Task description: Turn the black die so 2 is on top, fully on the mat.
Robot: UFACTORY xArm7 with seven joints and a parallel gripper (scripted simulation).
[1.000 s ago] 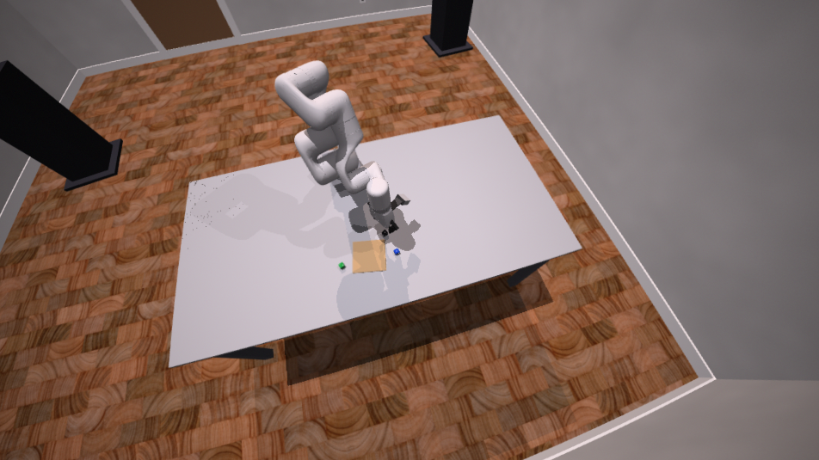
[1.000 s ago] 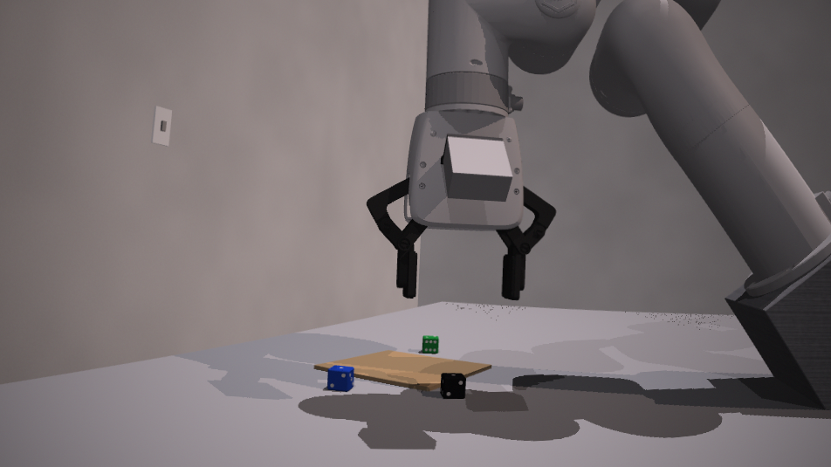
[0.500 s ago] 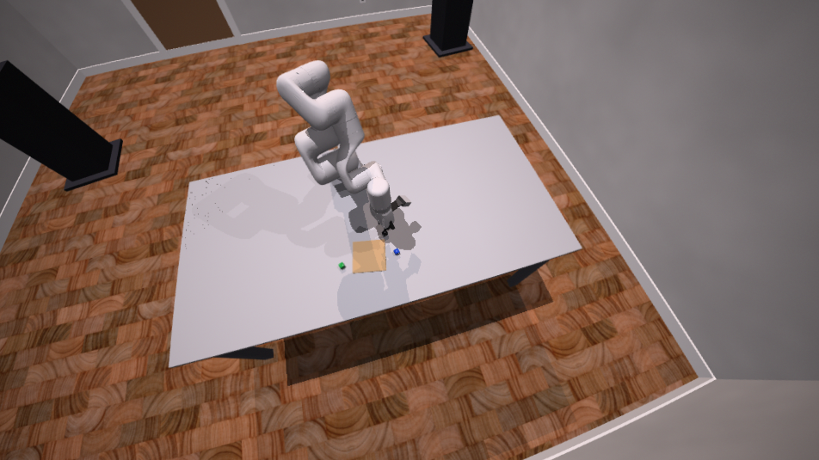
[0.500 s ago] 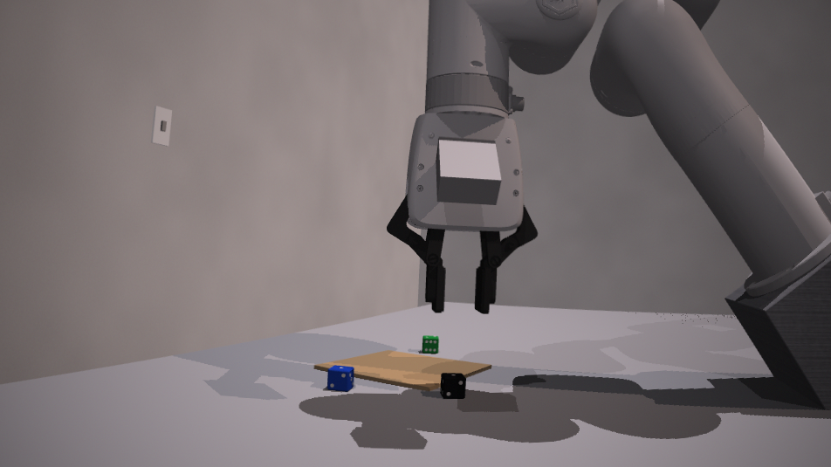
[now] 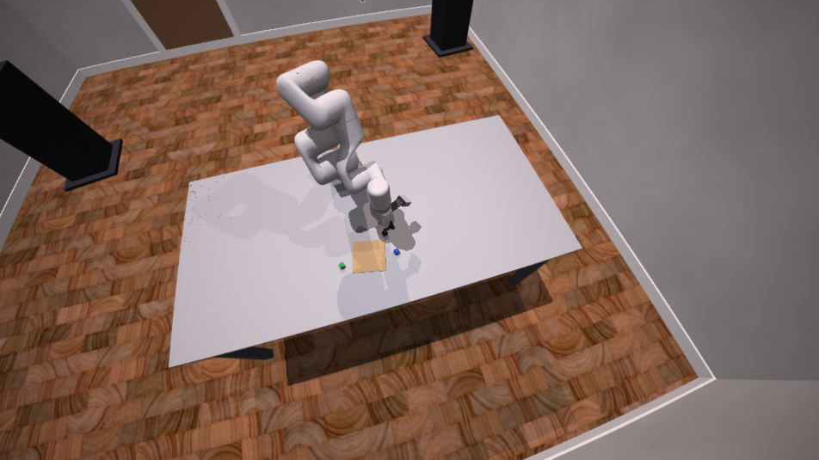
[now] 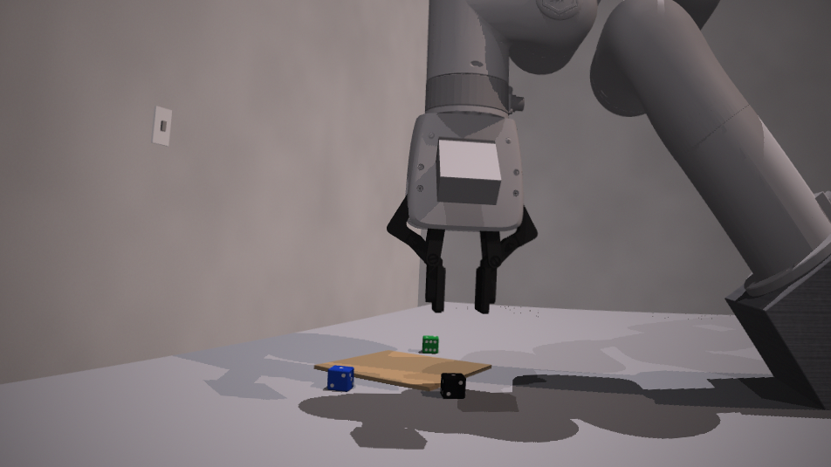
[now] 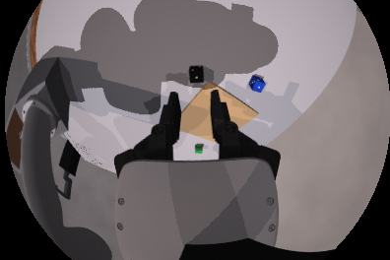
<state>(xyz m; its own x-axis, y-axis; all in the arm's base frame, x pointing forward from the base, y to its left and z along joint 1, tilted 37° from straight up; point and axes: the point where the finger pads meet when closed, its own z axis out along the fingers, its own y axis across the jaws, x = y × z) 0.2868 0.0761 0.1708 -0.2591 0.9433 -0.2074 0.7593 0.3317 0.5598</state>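
My gripper is now 90 mm above the black die. Also, from my hand: green die: 220 mm to the right, 90 mm below, 70 mm ahead; blue die: 100 mm ahead, 90 mm below, 10 mm to the left; tan mat: 100 mm to the right, 100 mm below, 70 mm ahead.
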